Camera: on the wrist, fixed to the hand. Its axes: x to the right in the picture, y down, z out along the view.
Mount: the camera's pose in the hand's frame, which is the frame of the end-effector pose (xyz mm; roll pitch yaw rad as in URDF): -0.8 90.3 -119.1 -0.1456 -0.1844 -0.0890
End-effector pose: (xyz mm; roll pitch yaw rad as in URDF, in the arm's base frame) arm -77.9 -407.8 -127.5 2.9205 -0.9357 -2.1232
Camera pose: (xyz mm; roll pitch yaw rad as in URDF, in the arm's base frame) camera -73.0 -281.7 -47.5 2.7214 -0.7352 -2.0624
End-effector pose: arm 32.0 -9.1 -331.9 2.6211 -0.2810 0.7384
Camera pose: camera 13.9 -51.4 -189.7 2.4700 -0.0770 0.7230
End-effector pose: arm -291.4 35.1 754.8 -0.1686 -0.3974 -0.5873
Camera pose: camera -211.1 64.5 632.3 -0.2905 -0.5934 -0.6541
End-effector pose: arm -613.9 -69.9 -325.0 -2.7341 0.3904 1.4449
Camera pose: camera -481.4 -59.2 -256.7 -2.8098 0.5193 1.6219
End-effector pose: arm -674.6 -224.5 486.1 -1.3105 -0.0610 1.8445
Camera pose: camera -587.9 -193.5 368.4 -1.4844 -0.1923 2.0028
